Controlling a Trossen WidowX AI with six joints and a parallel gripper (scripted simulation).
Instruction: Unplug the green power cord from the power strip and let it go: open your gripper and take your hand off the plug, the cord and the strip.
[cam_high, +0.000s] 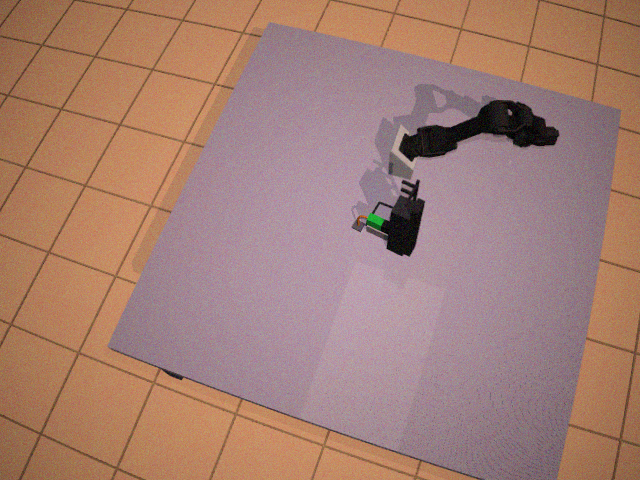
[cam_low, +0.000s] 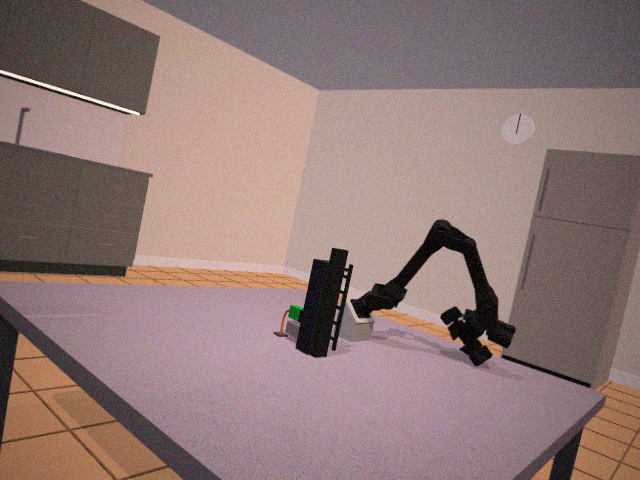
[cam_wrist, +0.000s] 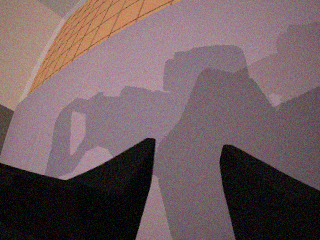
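Right now the green plug is 510 mm ahead of my gripper tip, 230 mm to the right of it and 50 mm above it. The rest, counted from my gripper tip: black rack (530 mm ahead, 130 mm to the right, 100 mm above).
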